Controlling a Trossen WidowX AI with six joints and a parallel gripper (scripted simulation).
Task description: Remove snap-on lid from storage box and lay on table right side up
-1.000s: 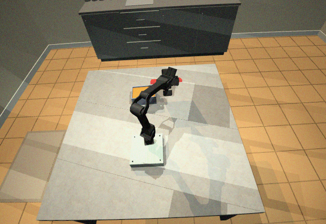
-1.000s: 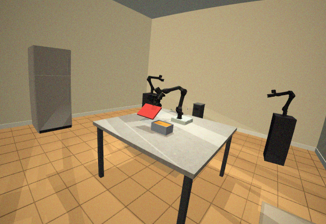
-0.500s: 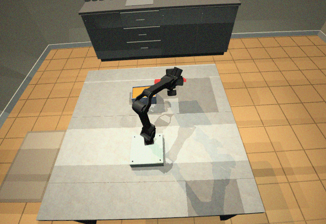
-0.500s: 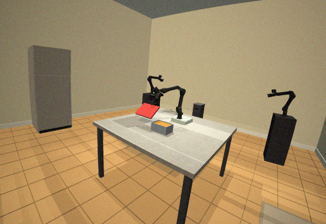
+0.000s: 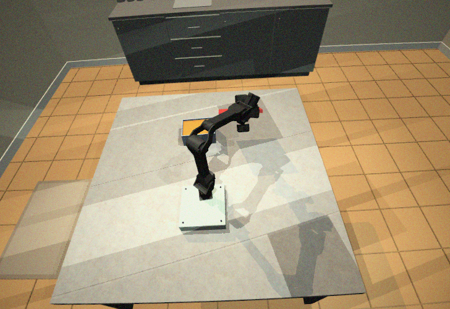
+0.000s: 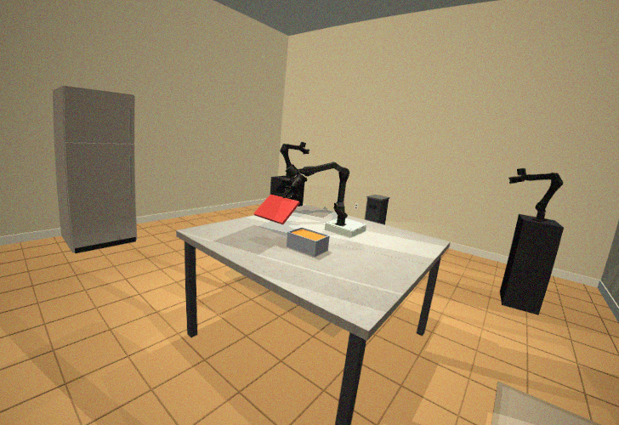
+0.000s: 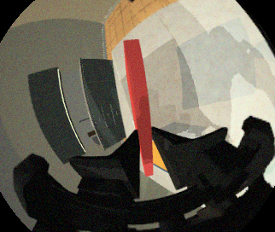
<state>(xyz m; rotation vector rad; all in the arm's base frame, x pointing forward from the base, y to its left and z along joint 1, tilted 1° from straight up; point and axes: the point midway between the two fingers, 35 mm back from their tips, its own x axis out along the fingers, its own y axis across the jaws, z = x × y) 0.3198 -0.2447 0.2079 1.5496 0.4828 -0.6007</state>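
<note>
Now: gripper tip 70 mm short of the red lid, 10 mm to the left of it and 50 mm above it. Also, from my gripper tip: grey storage box: 80 mm ahead, 240 mm to the left, 190 mm below.
</note>
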